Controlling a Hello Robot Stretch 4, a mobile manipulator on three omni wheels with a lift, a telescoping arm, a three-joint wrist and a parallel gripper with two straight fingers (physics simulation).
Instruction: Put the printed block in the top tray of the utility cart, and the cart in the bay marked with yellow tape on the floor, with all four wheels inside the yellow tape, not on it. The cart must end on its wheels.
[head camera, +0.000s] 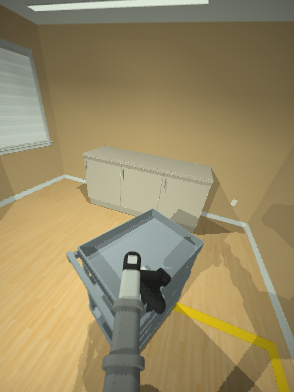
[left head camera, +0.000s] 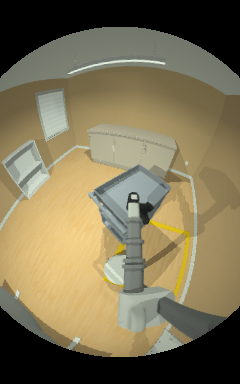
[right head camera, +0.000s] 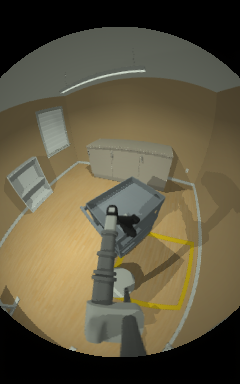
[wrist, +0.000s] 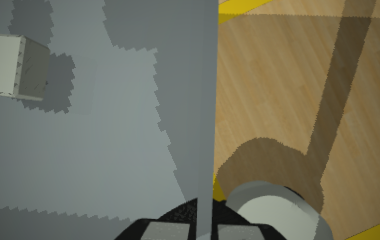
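Observation:
The grey utility cart (head camera: 160, 235) (left head camera: 130, 182) (right head camera: 130, 192) stands upright beyond my arm; its wheels are hidden. The pale printed block (wrist: 32, 70) lies on the floor of its top tray (wrist: 110, 150), at the left of the wrist view. My gripper (head camera: 155, 292) (left head camera: 145, 212) (right head camera: 130, 225) (wrist: 204, 215) is shut on the near side wall of the top tray, with one finger on each side. The yellow tape (head camera: 225, 325) (left head camera: 183, 265) (right head camera: 187, 272) (wrist: 240, 9) marks the bay, right of and nearer than the cart. The cart hides the bay's far left corner.
A beige cabinet (head camera: 145, 190) (left head camera: 127, 150) (right head camera: 125, 165) stands against the back wall behind the cart. A white shelf unit (left head camera: 34, 175) stands at the left wall. My round white base part (left head camera: 115, 270) (right head camera: 123, 281) (wrist: 272, 220) is near the bay's left side. A wall runs along the bay's right.

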